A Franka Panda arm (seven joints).
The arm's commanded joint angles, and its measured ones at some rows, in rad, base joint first. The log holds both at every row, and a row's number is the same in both.
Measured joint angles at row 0:
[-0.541, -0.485, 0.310, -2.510, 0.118, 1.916, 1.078]
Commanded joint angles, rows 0 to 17:
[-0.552, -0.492, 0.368, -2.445, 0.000, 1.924, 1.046]
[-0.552, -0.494, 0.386, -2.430, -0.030, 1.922, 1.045]
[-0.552, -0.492, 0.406, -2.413, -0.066, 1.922, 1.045]
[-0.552, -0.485, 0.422, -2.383, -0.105, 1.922, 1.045]
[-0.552, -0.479, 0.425, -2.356, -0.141, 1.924, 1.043]
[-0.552, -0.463, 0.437, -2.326, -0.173, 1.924, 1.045]
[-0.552, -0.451, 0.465, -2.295, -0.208, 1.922, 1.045]
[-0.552, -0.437, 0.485, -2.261, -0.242, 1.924, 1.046]
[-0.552, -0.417, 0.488, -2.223, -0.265, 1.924, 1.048]
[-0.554, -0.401, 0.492, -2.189, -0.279, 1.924, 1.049]
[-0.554, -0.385, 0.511, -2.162, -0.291, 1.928, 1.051]
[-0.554, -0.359, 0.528, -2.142, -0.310, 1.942, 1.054]
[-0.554, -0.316, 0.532, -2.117, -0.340, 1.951, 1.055]
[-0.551, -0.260, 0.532, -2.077, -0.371, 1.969, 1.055]
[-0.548, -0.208, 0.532, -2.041, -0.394, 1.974, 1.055]
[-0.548, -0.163, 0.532, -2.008, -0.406, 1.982, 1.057]
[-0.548, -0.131, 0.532, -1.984, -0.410, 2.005, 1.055]
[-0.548, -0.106, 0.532, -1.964, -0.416, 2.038, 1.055]
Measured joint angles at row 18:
[-0.541, -0.246, 0.524, -2.079, -0.373, 1.988, 1.053]
